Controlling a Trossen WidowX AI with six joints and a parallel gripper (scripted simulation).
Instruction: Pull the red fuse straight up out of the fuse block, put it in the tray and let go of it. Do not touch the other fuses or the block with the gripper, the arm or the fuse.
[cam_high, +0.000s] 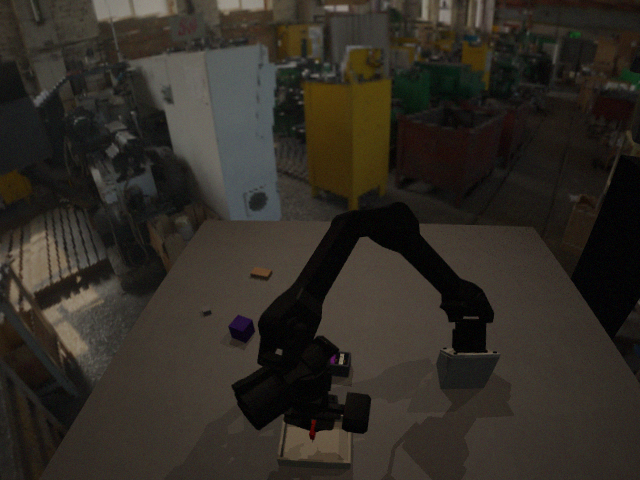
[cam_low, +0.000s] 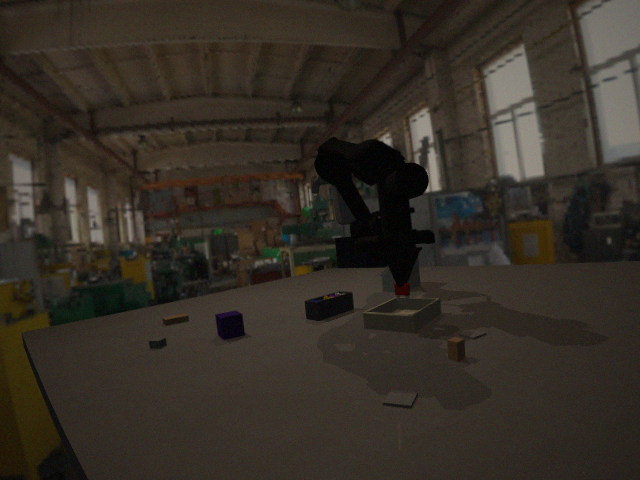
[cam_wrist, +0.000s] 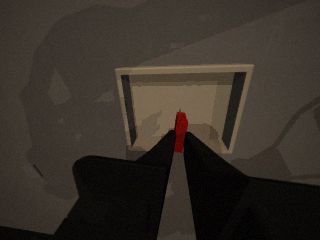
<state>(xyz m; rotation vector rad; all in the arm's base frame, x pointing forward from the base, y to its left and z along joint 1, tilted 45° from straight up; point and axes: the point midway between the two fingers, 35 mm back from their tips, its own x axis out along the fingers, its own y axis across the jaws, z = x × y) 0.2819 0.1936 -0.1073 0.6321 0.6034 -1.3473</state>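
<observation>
The red fuse lies 10 mm below my gripper tip. From my gripper tip the other things lie so: tray 60 mm below; then orange cube 120 mm ahead, 170 mm to the left, 50 mm below; then purple cube 240 mm ahead, 240 mm to the right, 50 mm below.
</observation>
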